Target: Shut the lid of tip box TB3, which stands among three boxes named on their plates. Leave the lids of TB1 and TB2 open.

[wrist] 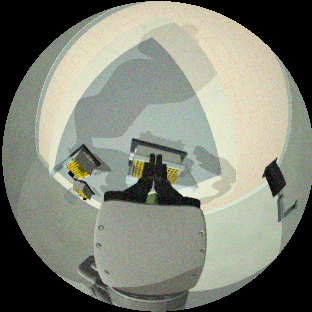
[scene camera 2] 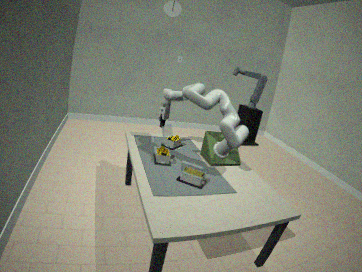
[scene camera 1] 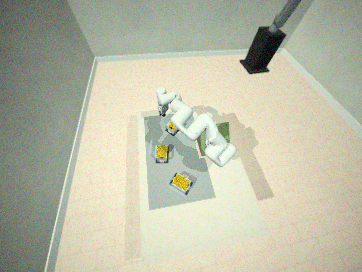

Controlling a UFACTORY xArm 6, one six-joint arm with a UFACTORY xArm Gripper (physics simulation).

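Seen in the pictures: gripper, fingertip midpoint: (wrist: pixel 154 160) (scene camera 2: pixel 161 127) (scene camera 1: pixel 163 116); arm's base at its link origin: (scene camera 2: pixel 220 150).
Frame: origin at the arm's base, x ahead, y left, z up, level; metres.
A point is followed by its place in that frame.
Observation:
Three tip boxes with yellow racks stand on the grey mat; their name plates cannot be read, so I cannot tell which is TB3. The far box (scene camera 1: pixel 172 128) (scene camera 2: pixel 173 142) @(y -0.203, x 0.295, z -0.035 m) (wrist: pixel 139 170) @(y -0.308, x 0.355, z 0.036 m) has a clear lid standing up. The middle box (scene camera 1: pixel 162 153) @(y -0.005, x 0.436, z -0.030 m) (scene camera 2: pixel 162 156) @(y 0.034, x 0.460, z -0.022 m) (wrist: pixel 79 166) @(y -0.078, x 0.432, z -0.024 m) has a clear lid open at its side. The near box (scene camera 1: pixel 181 183) (scene camera 2: pixel 193 175) @(y 0.315, x 0.372, z -0.013 m) (wrist: pixel 82 190) @(y 0.191, x 0.346, z -0.036 m) has a clear lid raised at its back in scene camera 2. My gripper (scene camera 1: pixel 162 114) @(y -0.340, x 0.356, z 0.033 m) (scene camera 2: pixel 162 124) @(y -0.340, x 0.356, z 0.033 m) (wrist: pixel 154 160) @(y -0.340, x 0.356, z 0.033 m) is shut and empty, above and beyond the far box. Its fingers cover part of that box in the wrist view.
The grey mat (scene camera 1: pixel 157 199) @(y 0.325, x 0.538, z -0.088 m) (scene camera 2: pixel 167 187) @(y 0.310, x 0.509, z -0.088 m) lies on the pale table (scene camera 1: pixel 225 215) @(y 0.548, x 0.083, z -0.090 m) (scene camera 2: pixel 215 215) @(y 0.579, x 0.354, z -0.091 m). My arm stands on a green base (scene camera 1: pixel 224 131) @(y -0.049, x -0.120, z 0.050 m) (scene camera 2: pixel 210 145) @(y -0.029, x 0.082, z 0.023 m) at the table's right side. A black pedestal (scene camera 1: pixel 262 49) (scene camera 2: pixel 249 120) (wrist: pixel 274 177) with a grey arm stands beyond the table.

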